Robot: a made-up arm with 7 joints.
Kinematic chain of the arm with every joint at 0, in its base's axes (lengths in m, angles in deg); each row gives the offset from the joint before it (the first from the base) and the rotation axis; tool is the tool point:
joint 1: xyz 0 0 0.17 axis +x
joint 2: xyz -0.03 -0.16 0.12 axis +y
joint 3: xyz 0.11 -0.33 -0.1 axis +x
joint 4: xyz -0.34 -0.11 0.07 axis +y
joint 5: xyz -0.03 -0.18 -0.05 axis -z
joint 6: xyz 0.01 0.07 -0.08 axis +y
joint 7: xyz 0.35 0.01 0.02 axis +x
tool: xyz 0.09 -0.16 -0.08
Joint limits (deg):
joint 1: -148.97..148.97
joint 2: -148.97..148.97
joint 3: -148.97..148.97
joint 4: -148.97..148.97
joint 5: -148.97..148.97
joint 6: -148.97..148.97
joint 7: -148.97..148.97
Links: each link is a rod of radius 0.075 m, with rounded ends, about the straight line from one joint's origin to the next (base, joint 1, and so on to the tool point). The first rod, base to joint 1, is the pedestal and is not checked.
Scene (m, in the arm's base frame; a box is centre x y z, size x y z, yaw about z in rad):
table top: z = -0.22
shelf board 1: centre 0.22 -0.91 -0 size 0.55 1.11 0.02 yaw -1.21
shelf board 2: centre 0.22 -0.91 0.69 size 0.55 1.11 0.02 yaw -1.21
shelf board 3: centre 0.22 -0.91 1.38 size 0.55 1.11 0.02 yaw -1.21
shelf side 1: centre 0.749 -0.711 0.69 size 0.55 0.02 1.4 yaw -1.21
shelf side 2: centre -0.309 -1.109 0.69 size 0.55 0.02 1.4 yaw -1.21
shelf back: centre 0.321 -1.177 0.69 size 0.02 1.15 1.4 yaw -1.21
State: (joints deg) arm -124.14 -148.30 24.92 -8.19 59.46 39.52 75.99
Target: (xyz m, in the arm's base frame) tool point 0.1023 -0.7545 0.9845
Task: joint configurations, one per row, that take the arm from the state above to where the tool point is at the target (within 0.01 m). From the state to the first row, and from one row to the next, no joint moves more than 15 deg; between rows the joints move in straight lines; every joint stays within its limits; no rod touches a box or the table.
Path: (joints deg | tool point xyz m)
1: -117.11 -135.16 19.78 2.21 61.29 42.18 73.09 | 0.5146 0.8397 0.5739
2: -110.09 -122.01 14.64 12.62 63.11 44.84 70.19 | 0.6653 0.5690 0.7938
3: -103.06 -108.87 9.49 23.02 64.94 47.50 67.30 | 0.7021 0.2114 0.9683
4: -96.03 -95.72 4.35 33.43 66.77 50.16 64.40 | 0.6096 -0.1749 1.0600
5: -89.01 -82.58 -0.79 43.83 68.60 52.82 61.50 | 0.3982 -0.5178 1.0589
6: -81.98 -69.43 -5.93 54.24 70.42 55.48 58.60 | 0.1023 -0.7545 0.9845

